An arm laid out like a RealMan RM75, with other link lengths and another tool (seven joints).
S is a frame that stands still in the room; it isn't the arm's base.
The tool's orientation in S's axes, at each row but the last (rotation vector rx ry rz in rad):
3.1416 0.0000 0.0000
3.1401 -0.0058 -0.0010
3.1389 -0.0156 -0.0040
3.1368 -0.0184 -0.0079
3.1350 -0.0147 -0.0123
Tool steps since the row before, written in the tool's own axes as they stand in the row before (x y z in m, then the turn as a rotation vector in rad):
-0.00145 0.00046 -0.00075 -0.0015 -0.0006 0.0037
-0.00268 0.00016 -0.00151 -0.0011 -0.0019 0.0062
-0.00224 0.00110 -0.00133 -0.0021 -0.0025 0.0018
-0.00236 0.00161 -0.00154 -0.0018 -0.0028 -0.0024
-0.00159 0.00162 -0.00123 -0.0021 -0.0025 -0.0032
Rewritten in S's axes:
-0.00145 -0.00046 0.00075 -0.0015 0.0006 -0.0037
-0.00268 -0.00015 0.00151 -0.0011 0.0019 -0.0062
-0.00225 -0.00107 0.00134 -0.0021 0.0025 -0.0018
-0.00237 -0.00157 0.00156 -0.0018 0.0028 0.0024
-0.00160 -0.00160 0.00125 -0.0021 0.0025 0.0032

